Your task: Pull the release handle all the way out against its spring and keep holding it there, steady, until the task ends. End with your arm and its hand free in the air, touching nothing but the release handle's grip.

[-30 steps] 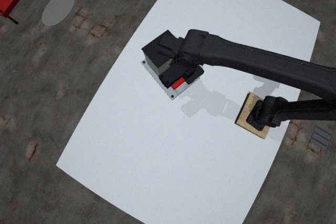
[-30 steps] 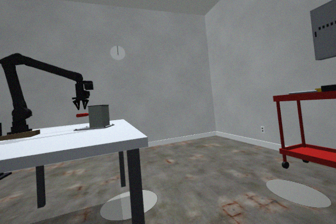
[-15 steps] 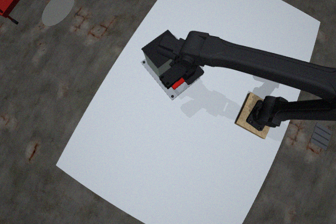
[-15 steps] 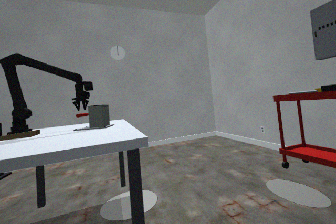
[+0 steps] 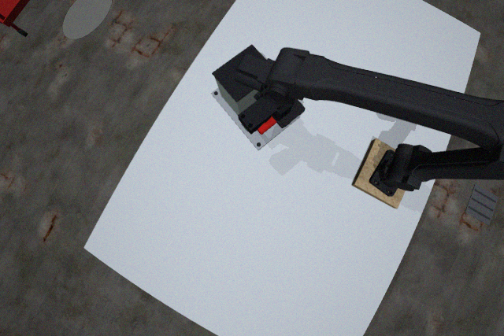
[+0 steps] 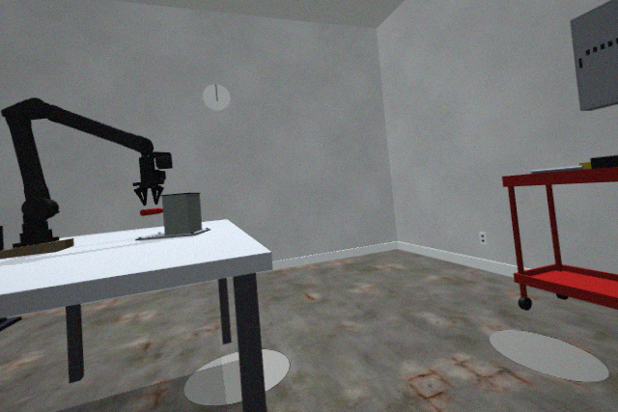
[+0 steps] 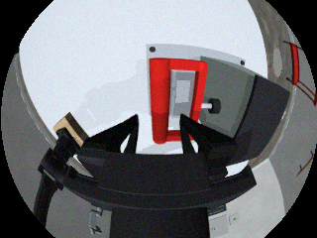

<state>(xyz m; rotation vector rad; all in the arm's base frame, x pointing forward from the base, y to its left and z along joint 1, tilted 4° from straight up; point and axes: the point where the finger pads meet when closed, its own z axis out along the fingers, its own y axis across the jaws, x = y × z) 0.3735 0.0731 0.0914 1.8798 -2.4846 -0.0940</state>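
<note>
My gripper is now 5 cm short of the release handle, 1 cm to the left of it and 4 cm above it. Round my hand: baseplate (9 cm ahead, 2 cm to the right, 14 cm below).
</note>
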